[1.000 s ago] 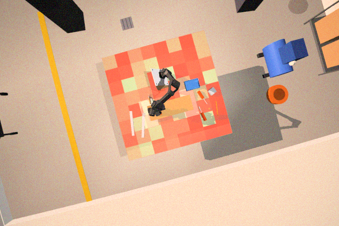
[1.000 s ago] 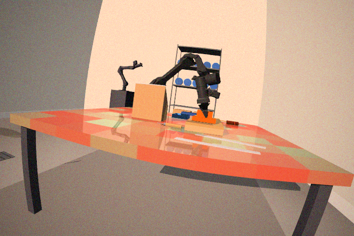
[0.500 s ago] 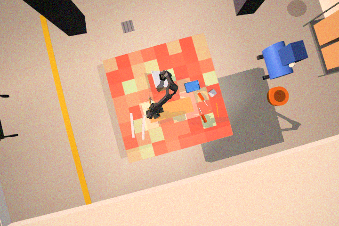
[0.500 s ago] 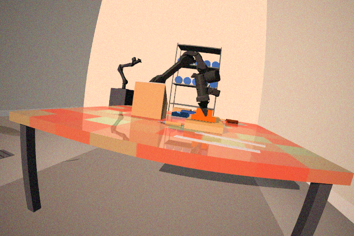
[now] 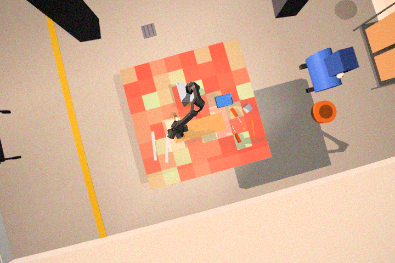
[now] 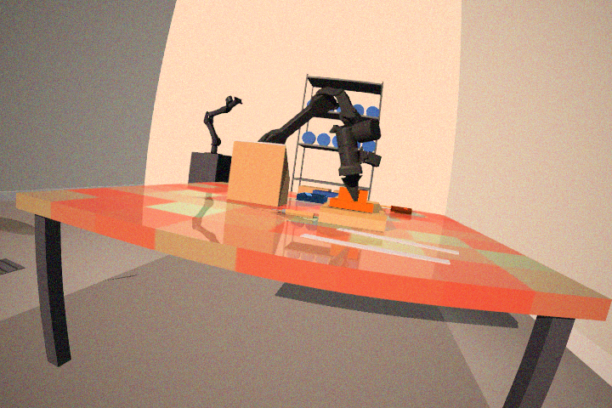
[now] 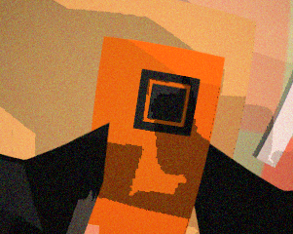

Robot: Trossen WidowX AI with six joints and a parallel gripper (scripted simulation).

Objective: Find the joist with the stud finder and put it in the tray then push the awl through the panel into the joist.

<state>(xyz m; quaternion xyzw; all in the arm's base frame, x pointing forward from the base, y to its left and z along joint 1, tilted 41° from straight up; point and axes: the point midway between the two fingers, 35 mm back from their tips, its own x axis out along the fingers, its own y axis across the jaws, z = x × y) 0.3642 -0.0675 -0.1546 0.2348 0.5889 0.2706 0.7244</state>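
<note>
Right now my gripper tip is 260 mm past the blue tray, 490 mm to the right of it and 50 mm above it. Also, from my gripper tip: orange stud finder 10 mm ahead, 20 mm above; grey block 140 mm behind, 720 mm to the left, 50 mm below; awl 180 mm behind, 40 mm to the right, 60 mm below.
</note>
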